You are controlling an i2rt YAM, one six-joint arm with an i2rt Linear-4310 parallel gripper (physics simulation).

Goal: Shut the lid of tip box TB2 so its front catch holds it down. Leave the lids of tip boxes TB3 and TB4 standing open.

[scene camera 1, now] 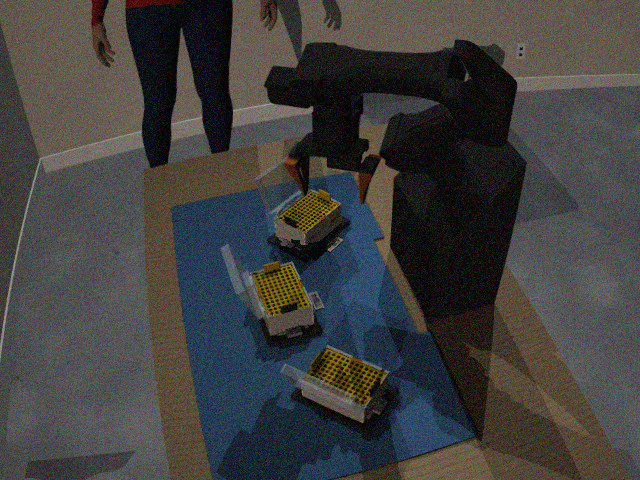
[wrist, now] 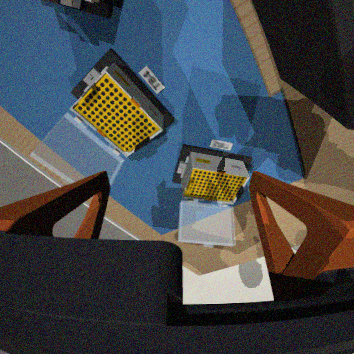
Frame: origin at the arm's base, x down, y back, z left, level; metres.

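Where they show: gripper, fingertip midpoint: point(scene camera 1: 333, 198) point(wrist: 178, 178); arm's base, link origin: point(scene camera 1: 452, 172).
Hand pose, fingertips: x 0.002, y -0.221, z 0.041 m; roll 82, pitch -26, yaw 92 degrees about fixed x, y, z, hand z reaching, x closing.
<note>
Each offset is from my fingertips to the top centre of the thing. "spot": to the spot under its first point. Level surfaces: height alone.
Tip box TB2 point(scene camera 1: 308, 217) point(wrist: 216, 185) stands at the far end of the blue mat, its clear lid point(scene camera 1: 269, 192) point(wrist: 206, 222) open and tilted up at the rear. Tip box TB4 {dy -0.103, dx +0.179, dz +0.004 m} point(scene camera 1: 281, 291) point(wrist: 117, 112) is in the middle, its lid {dy -0.168, dx +0.100, dz +0.018 m} point(scene camera 1: 235, 273) point(wrist: 77, 147) open. Tip box TB3 {dy -0.017, dx +0.179, dz +0.218 m} point(scene camera 1: 345, 379) is nearest scene camera 1, its lid {spot: dy -0.050, dx +0.110, dz +0.298 m} point(scene camera 1: 330, 391) open; part of its dark base {spot: dy -0.065, dx +0.245, dz -0.147 m} point(wrist: 85, 6) shows at the wrist view's top. My gripper point(scene camera 1: 334, 197) point(wrist: 178, 178) is open and empty, above TB2, fingers wide apart, not touching the box or its lid.
The blue mat {dx +0.253 m} point(scene camera 1: 206, 232) point(wrist: 30, 60) lies on a wooden table {dx +0.256 m} point(scene camera 1: 160, 310). The arm's dark base point(scene camera 1: 449, 248) stands at the table's right side. A person point(scene camera 1: 180, 67) stands beyond the far left end. A small label card {spot: dy -0.037, dx +0.251, dz -0.009 m} point(scene camera 1: 316, 300) point(wrist: 151, 79) lies beside TB4.
</note>
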